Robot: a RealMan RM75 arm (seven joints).
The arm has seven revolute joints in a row. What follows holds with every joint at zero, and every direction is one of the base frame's. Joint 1 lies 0.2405 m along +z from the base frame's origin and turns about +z. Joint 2 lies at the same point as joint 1 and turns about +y. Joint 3 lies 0.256 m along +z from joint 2 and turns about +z. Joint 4 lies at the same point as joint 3 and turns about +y. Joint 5 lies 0.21 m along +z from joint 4 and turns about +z. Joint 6 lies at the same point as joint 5 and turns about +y. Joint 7 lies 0.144 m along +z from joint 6 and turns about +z. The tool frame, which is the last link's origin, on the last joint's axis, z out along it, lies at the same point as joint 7; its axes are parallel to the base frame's.
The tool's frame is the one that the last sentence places.
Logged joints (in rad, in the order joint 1, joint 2, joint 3, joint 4, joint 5, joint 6, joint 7), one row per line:
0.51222, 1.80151, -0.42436, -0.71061, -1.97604, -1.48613, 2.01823
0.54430, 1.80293, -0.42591, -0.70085, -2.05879, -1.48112, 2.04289
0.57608, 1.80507, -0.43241, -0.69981, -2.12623, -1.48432, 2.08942
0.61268, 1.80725, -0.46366, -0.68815, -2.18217, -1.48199, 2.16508
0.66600, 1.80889, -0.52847, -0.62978, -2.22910, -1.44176, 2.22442
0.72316, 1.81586, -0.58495, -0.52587, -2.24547, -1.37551, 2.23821
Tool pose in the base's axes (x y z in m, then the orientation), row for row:
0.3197, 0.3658, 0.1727, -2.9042, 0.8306, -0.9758
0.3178, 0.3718, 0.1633, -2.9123, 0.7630, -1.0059
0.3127, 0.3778, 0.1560, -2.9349, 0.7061, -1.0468
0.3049, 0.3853, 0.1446, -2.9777, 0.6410, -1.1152
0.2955, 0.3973, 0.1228, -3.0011, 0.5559, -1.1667
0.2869, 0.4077, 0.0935, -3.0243, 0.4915, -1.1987
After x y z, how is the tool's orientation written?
As angles about the fixed x, y, z axes (roll, pitch, yaw), in radians.
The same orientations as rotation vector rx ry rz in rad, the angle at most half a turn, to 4 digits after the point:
-2.0881, 1.2529, 0.8112
-2.1203, 1.2974, 0.7349
-2.1460, 1.3502, 0.6773
-2.1683, 1.4357, 0.6192
-2.2000, 1.5162, 0.5326
-2.2317, 1.5734, 0.4750

